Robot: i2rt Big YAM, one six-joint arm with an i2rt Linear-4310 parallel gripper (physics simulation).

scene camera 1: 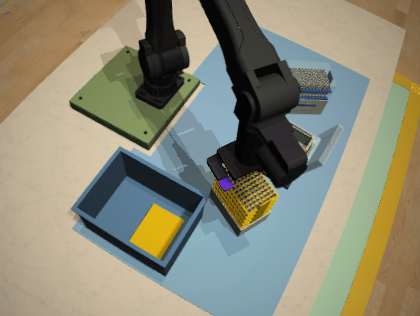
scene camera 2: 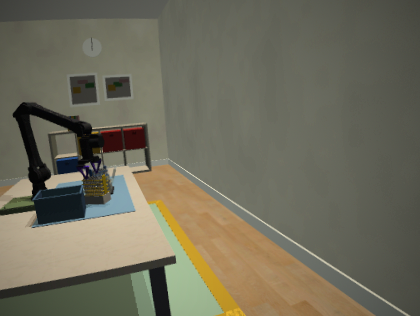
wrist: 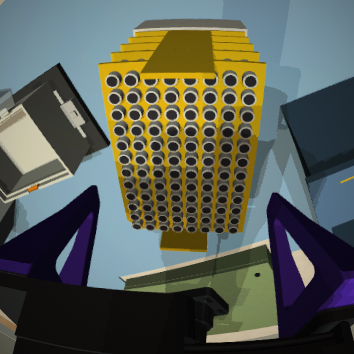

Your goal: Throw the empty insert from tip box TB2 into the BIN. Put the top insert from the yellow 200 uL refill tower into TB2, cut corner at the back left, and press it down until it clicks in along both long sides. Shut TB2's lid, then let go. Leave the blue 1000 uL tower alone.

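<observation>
My gripper (scene camera 2: 91, 173) (wrist: 184, 197) is open, its purple fingers apart on either side of the near end of the yellow 200 uL refill tower (scene camera 1: 250, 195) (scene camera 2: 96, 189) (wrist: 182, 140); nothing is held. The tower is a stack of perforated inserts on a pale base. In the wrist view its top insert faces the camera. TB2 (scene camera 1: 302, 135) (wrist: 65, 125) stands open and empty inside, partly hidden by the arm in scene camera 1; its clear lid (scene camera 1: 327, 147) is raised. A yellow insert (scene camera 1: 157, 230) lies in the dark blue BIN (scene camera 1: 160, 182) (scene camera 2: 62, 206) (wrist: 325, 125).
The blue 1000 uL tower (scene camera 1: 311, 85) stands beyond TB2, partly behind the arm. The arm's green base plate (scene camera 1: 110, 105) (wrist: 245, 275) is behind the BIN. The BIN's high walls stand close to one side of the yellow tower, TB2 on the other.
</observation>
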